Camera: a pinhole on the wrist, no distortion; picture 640 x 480 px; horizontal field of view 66.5 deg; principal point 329.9 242.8 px. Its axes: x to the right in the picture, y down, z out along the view. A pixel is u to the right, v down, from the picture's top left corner.
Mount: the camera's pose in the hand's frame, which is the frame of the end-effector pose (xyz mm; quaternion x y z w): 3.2 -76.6 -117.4 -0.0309 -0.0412 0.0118 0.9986
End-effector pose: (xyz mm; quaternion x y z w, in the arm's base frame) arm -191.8 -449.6 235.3 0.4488 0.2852 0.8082 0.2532
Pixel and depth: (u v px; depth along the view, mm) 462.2 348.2 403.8
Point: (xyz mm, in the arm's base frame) 16.6 -358.0 431.0
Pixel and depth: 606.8 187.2 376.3
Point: -23.9 -196.9 400.9
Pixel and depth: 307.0 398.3 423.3
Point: 76.4 -476.3 388.4
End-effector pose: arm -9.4 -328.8 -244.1 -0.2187 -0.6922 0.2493 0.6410
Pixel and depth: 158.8 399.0 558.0
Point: -400.7 -404.2 -536.0
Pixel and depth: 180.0 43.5 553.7
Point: -419.8 -698.9 -258.2
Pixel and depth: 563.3 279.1 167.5
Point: -69.0 -330.0 -161.0
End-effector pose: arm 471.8 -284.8 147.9 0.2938 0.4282 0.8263 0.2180
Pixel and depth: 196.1 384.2 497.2
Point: 831.2 -236.6 337.9
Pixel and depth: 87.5 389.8 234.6
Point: 637.8 -310.3 159.2
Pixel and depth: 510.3 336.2 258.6
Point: 514.3 -149.7 229.6
